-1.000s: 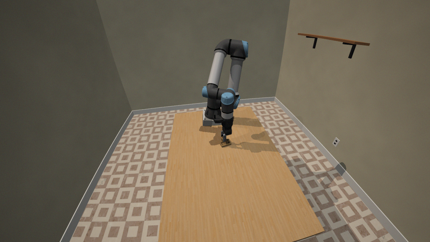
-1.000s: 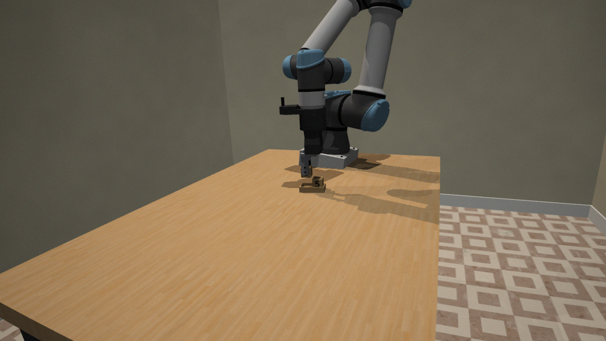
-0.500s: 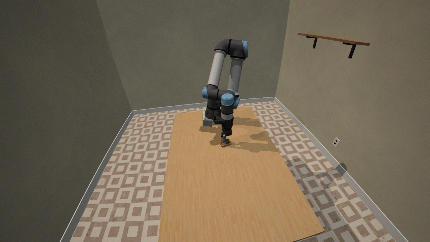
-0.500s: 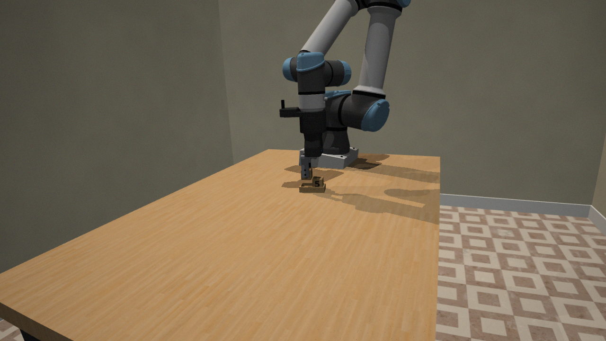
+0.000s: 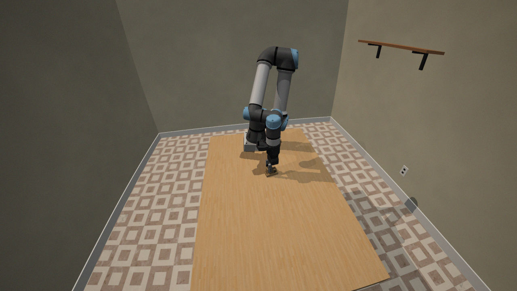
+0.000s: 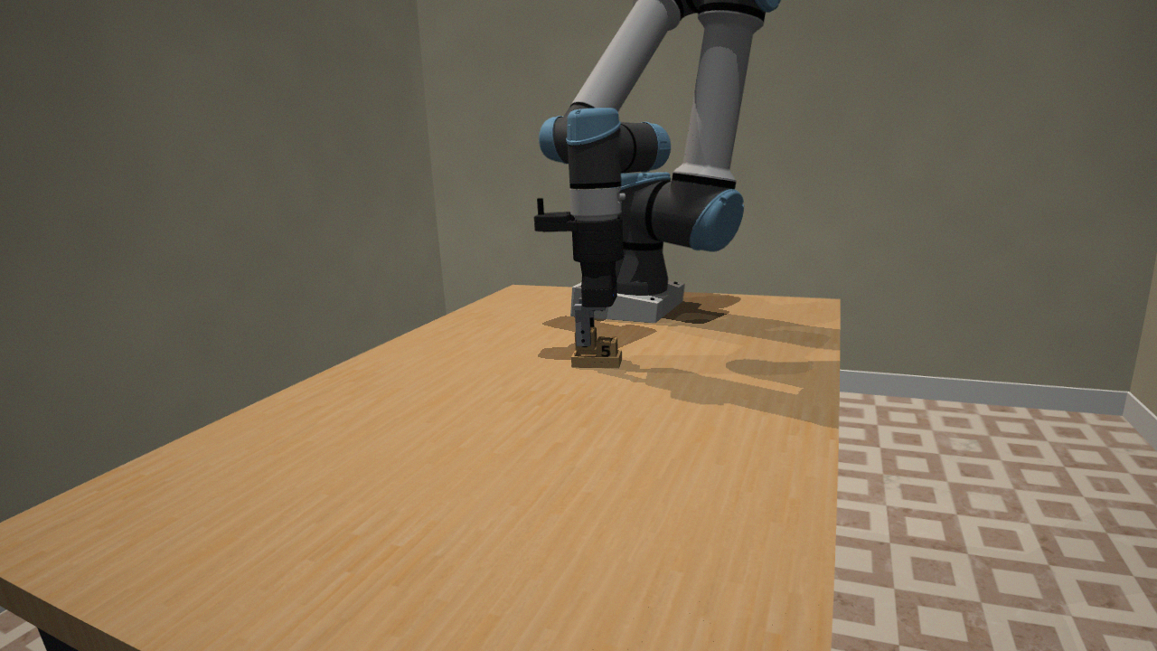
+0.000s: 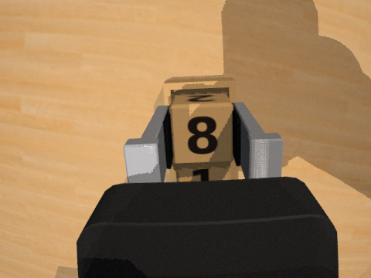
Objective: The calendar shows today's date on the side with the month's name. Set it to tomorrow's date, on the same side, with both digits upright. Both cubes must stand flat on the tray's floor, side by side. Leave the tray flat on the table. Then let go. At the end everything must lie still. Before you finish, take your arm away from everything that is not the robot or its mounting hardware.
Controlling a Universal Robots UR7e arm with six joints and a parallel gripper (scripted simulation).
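Now: hand 40 mm above the wooden tray, 20 mm to the right of it and 10 mm past it. Also, from my hand: wooden digit cube (30 mm to the left, 30 mm below, 10 mm behind).
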